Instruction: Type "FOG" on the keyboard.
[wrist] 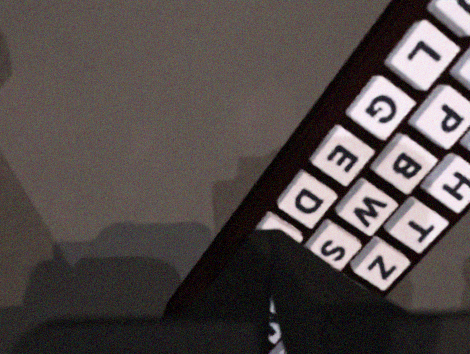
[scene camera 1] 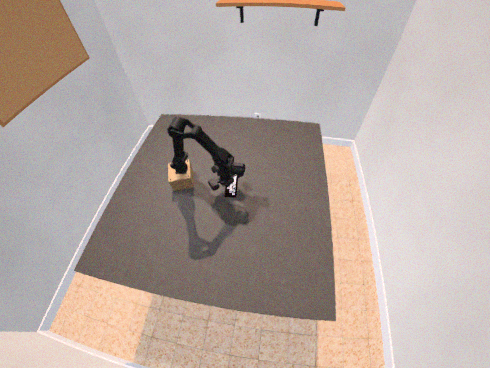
I see my gripper (wrist: 266, 241) and a keyboard (wrist: 367, 60).
